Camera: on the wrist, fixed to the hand. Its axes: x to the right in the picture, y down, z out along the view.
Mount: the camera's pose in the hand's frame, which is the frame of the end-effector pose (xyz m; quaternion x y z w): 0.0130 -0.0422 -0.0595 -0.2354 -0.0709 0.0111 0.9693
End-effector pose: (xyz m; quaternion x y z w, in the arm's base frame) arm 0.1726 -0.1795 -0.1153 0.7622 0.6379 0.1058 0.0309
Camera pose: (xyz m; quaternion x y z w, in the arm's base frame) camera 0.1220 -0.1642 -0.0633 0.7461 0.5827 0.1990 0.2534
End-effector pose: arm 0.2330 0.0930 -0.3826 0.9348 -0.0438 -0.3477 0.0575
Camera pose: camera 0.2836 0.1378 -0.3521 0.8674 0.0249 -0.4130 0.2765
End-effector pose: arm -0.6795 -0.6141 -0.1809 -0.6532 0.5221 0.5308 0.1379
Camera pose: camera -0.6133 -0.6472 -0.1839 -0.6221 0.3786 0.6852 0.0110
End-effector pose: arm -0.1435 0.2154 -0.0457 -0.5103 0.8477 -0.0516 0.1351
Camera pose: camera -0.1301 0.1810 0.0185 -0.5207 0.8299 0.1872 0.0715
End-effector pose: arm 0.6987 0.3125 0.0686 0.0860 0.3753 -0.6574 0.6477
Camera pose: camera 0.6359 0.3332 0.0351 -0.1116 0.4716 -0.5478 0.6820
